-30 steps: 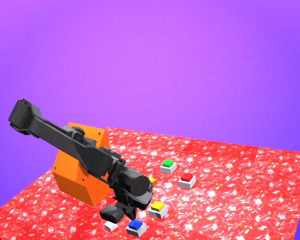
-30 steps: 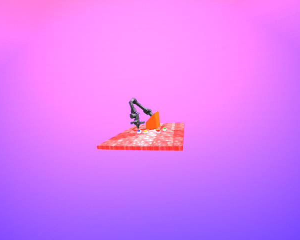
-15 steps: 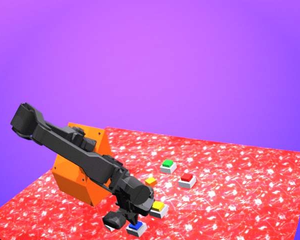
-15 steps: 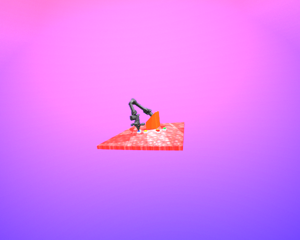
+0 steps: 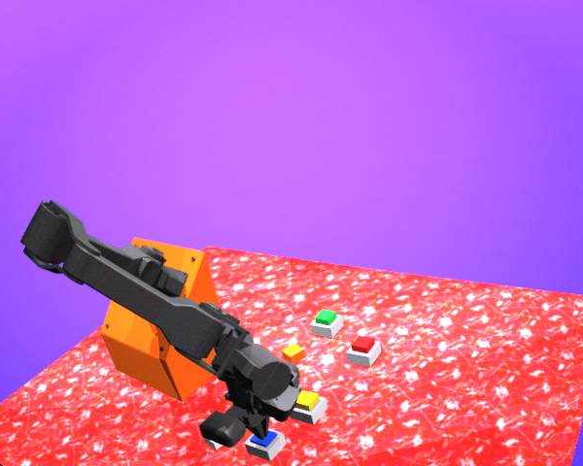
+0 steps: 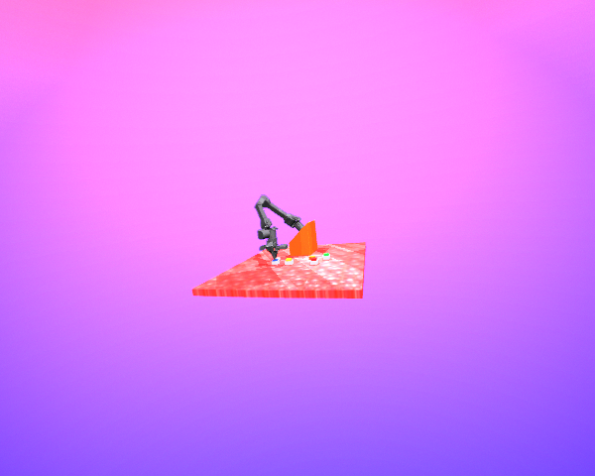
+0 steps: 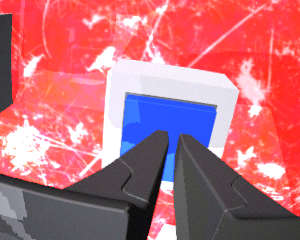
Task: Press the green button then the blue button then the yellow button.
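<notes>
Right now my gripper tip is 1 cm above the blue button. Round my gripper tip: orange block: 12 cm behind, 23 cm to the left, 2 cm below; white block: 9 cm behind, 3 cm to the right, 2 cm below; yellow button: 1 cm ahead, 11 cm to the left.
</notes>
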